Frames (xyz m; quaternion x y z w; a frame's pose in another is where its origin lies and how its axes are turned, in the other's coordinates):
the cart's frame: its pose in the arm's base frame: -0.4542 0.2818 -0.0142 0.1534 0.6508 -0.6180 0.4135
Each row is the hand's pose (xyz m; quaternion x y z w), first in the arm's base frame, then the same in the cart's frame.
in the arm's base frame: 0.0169 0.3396 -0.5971 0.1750 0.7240 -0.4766 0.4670
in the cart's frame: 0.1184 0.7407 0.0487 -0.1365 0.0305 0.0944 0.9857
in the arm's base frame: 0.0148 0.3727 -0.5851 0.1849 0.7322 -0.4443 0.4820
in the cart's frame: 0.1007 0.7373 0.0184 -0.1608 0.0352 0.1222 0.9788
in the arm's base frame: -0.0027 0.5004 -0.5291 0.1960 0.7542 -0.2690 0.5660
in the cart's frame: 0.0308 0.7111 -0.1007 -0.2968 0.0234 0.2504 0.9212
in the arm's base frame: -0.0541 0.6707 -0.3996 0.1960 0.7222 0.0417 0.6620
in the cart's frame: -0.0851 0.6190 -0.2635 -0.4940 -0.0047 0.4431 0.7481
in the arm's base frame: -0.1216 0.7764 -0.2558 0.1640 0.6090 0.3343 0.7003
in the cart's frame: -0.1814 0.4936 -0.3702 -0.6336 -0.0513 0.5843 0.5045
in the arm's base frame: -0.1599 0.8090 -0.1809 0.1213 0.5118 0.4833 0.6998
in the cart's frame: -0.2227 0.4218 -0.4060 -0.6880 -0.0947 0.6328 0.3424
